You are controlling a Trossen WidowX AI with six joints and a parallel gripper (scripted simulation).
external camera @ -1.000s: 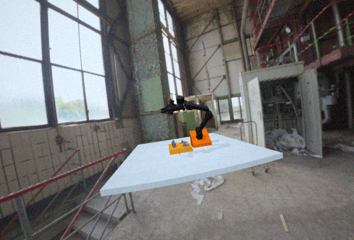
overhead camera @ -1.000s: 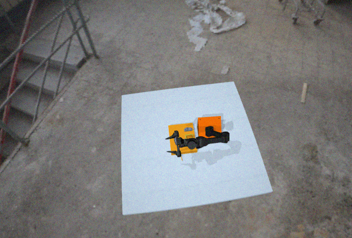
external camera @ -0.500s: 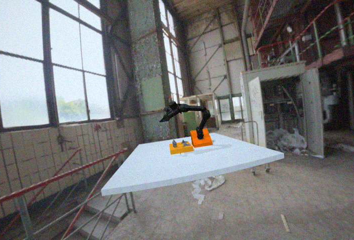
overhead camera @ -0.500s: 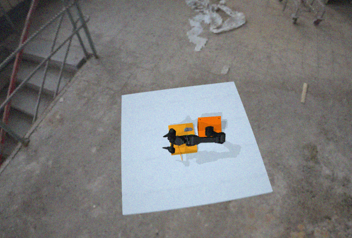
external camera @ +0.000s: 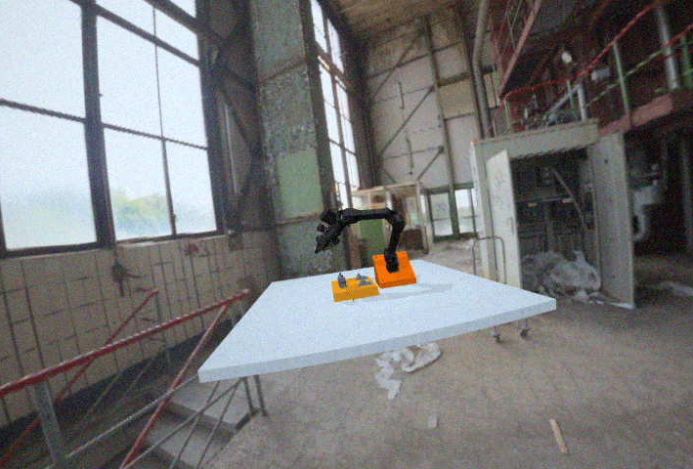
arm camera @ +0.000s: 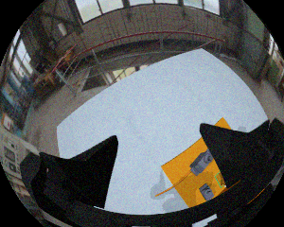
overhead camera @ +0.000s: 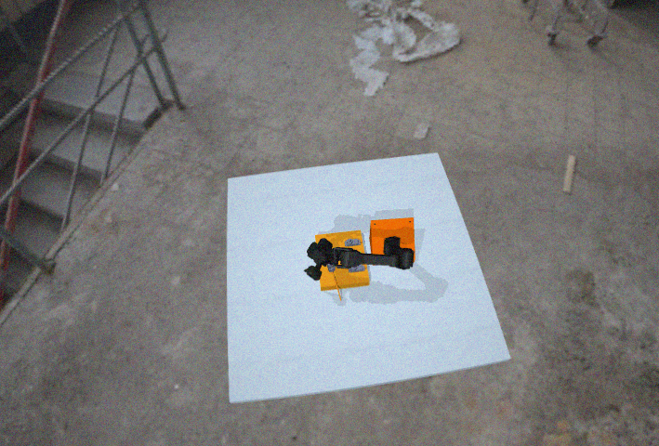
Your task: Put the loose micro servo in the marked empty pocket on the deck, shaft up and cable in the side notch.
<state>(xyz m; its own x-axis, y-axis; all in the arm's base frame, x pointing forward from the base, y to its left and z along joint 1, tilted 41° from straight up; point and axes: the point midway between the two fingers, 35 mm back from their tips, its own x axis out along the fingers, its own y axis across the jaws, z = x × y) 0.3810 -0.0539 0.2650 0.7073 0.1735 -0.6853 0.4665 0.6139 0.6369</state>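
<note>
Right now the deck is 130 mm behind my gripper tip, 120 mm to the right of it and 250 mm below it.
</note>
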